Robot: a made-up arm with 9 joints. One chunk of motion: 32 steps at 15 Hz.
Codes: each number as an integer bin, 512 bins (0 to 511) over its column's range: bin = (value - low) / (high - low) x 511, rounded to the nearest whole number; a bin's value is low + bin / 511 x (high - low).
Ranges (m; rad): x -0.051..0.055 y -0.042..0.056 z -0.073..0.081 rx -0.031..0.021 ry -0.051..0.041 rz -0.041..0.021
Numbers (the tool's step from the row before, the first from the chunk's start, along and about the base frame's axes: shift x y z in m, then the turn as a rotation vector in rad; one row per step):
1: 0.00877 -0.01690 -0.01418 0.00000 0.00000 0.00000
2: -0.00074 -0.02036 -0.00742 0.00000 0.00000 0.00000
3: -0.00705 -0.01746 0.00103 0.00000 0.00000 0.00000
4: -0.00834 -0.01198 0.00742 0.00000 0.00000 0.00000
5: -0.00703 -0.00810 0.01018 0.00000 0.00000 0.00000
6: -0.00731 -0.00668 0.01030 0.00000 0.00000 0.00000
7: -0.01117 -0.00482 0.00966 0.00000 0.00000 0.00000
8: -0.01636 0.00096 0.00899 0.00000 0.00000 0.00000
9: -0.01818 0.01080 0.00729 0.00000 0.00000 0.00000
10: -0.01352 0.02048 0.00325 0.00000 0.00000 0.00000
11: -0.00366 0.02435 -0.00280 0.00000 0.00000 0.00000
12: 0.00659 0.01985 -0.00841 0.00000 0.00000 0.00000
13: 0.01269 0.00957 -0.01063 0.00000 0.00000 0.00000
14: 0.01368 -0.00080 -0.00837 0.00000 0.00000 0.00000
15: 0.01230 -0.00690 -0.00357 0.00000 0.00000 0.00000
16: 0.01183 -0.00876 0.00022 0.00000 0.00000 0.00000
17: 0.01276 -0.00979 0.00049 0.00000 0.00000 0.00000
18: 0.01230 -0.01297 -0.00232 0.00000 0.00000 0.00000
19: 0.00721 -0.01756 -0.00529 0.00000 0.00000 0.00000
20: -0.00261 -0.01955 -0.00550 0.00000 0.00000 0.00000
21: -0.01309 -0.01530 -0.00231 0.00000 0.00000 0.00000
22: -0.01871 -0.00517 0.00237 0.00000 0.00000 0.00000
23: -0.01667 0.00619 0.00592 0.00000 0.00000 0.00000
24: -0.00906 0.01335 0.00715 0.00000 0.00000 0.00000
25: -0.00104 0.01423 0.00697 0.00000 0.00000 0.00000
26: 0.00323 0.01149 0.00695 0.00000 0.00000 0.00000
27: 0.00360 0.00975 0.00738 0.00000 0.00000 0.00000
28: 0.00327 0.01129 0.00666 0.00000 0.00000 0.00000
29: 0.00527 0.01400 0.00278 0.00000 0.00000 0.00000
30: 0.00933 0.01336 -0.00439 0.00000 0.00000 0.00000
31: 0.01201 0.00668 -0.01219 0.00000 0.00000 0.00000
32: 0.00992 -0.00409 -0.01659 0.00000 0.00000 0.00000
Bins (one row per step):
1: 288 131 195 305 283 338
2: 242 113 218 305 283 338
3: 212 128 246 305 283 338
4: 206 157 267 305 283 338
5: 212 177 276 305 283 338
6: 211 184 276 305 283 338
7: 192 194 274 305 283 338
8: 167 224 272 305 283 338
9: 158 275 266 305 283 338
10: 181 326 253 305 283 338
11: 228 346 233 305 283 338
12: 278 323 214 305 283 338
13: 307 269 207 305 283 338
14: 312 215 214 305 283 338
15: 305 183 230 305 283 338
16: 303 173 243 305 283 338
17: 307 168 244 305 283 338
18: 305 151 235 305 283 338
19: 281 127 225 305 283 338
20: 233 117 224 305 283 338
21: 183 139 235 305 283 338
22: 156 192 250 305 283 338
23: 165 251 262 305 283 338
24: 202 289 266 305 283 338
25: 241 293 265 305 283 338
26: 261 279 265 305 283 338
27: 263 270 267 305 283 338
28: 262 278 264 305 283 338
29: 271 292 251 305 283 338
30: 291 289 228 305 283 338
31: 304 254 202 305 283 338
32: 294 198 187 305 283 338

